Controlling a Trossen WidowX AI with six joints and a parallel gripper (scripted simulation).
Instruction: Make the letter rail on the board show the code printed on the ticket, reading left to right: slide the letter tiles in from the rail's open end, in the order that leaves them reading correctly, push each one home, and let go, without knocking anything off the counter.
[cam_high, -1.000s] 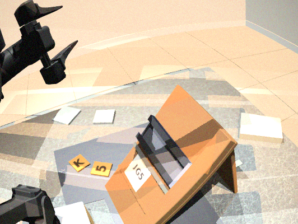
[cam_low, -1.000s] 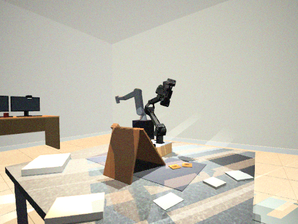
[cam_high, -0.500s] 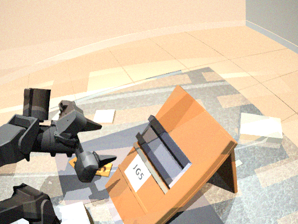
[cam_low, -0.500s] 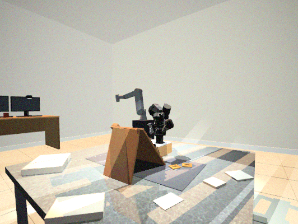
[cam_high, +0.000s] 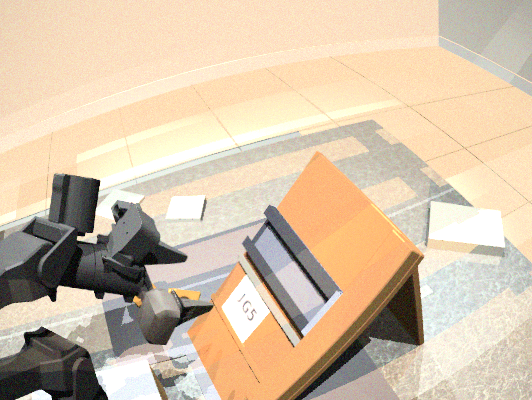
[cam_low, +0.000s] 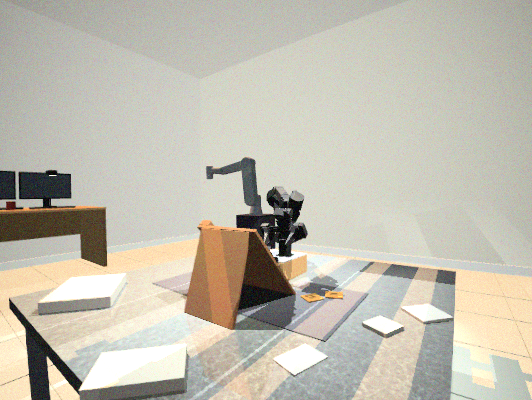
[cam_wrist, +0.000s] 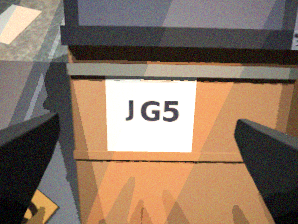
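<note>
The 5 tile lies 17 cm below my gripper tip, 14 cm to the left of it and 2 cm behind it. Also, from my gripper tip: white ticket (8 cm below, 6 cm ahead); then dark mat (18 cm below, 11 cm to the right, 3 cm behind); then white block (54 cm ahead, 17 cm below, 1 cm to the left).
</note>
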